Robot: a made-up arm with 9 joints. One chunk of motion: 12 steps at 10 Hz.
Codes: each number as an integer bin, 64 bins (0 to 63) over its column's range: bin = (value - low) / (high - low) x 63, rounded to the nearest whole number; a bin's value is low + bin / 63 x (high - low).
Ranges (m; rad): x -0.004..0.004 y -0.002..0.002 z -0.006..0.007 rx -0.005..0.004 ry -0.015..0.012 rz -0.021..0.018
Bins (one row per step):
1: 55 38 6 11 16 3
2: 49 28 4 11 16 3
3: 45 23 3 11 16 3
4: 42 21 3 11 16 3
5: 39 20 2 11 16 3
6: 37 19 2 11 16 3
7: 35 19 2 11 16 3
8: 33 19 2 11 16 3
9: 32 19 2 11 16 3
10: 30 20 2 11 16 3
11: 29 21 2 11 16 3
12: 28 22 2 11 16 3
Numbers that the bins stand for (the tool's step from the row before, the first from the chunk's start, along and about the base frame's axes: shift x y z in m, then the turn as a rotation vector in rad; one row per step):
1: 0.00298 0.00041 -0.00476 -0.00343 -0.00814 -0.01914
2: 0.00222 -0.00022 -0.00517 -0.00343 -0.00814 -0.01914
3: 0.00171 -0.00054 -0.00538 -0.00343 -0.00814 -0.01914
4: 0.00133 -0.00067 -0.00538 -0.00343 -0.00814 -0.01914
5: 0.00095 -0.00073 -0.00559 -0.00343 -0.00814 -0.01914
6: 0.00070 -0.00079 -0.00559 -0.00343 -0.00814 -0.01914
7: 0.00044 -0.00079 -0.00559 -0.00343 -0.00814 -0.01914
8: 0.00019 -0.00079 -0.00559 -0.00343 -0.00814 -0.01914
9: 0.00006 -0.00079 -0.00559 -0.00343 -0.00814 -0.01914
10: -0.00019 -0.00073 -0.00559 -0.00343 -0.00814 -0.01914
11: -0.00032 -0.00067 -0.00559 -0.00343 -0.00814 -0.01914
12: -0.00044 -0.00060 -0.00559 -0.00343 -0.00814 -0.01914

